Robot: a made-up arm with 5 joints.
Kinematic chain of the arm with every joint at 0, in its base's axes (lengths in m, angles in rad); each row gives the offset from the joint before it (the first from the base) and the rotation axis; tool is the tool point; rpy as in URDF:
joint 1: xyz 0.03 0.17 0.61 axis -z
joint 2: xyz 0.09 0 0.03 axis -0.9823 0.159 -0.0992
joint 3: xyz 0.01 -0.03 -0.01 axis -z
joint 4: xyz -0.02 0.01 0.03 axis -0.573 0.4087 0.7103
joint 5: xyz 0 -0.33 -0.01 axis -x
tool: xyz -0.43 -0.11 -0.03 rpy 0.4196 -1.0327 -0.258
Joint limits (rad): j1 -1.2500..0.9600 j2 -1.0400..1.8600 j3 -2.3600..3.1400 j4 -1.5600..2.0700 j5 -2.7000..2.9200
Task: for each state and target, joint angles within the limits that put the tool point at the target. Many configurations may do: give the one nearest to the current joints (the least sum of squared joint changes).
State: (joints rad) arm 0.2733 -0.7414 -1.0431 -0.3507 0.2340
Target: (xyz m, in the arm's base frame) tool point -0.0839 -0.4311 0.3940
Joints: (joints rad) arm 0.3184 -0.2847 -0.8719 -0.1970 0.3116
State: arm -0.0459 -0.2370 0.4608 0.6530 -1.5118
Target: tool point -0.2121 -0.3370 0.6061
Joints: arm 0.1893 -0.4152 0.1363 0.7724 -1.1352
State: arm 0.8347 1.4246 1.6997 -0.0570 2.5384
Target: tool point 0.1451 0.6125 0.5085
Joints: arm 0.7079 1.1569 1.5462 0.3935 2.1644
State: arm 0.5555 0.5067 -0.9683 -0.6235 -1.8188
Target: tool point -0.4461 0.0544 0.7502
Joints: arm 0.8601 0.7483 -0.8873 -0.5771 -1.7707
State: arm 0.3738 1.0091 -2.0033 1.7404 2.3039
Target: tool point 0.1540 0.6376 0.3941
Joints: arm 0.0186 1.7342 -1.9483 1.9994 2.0938
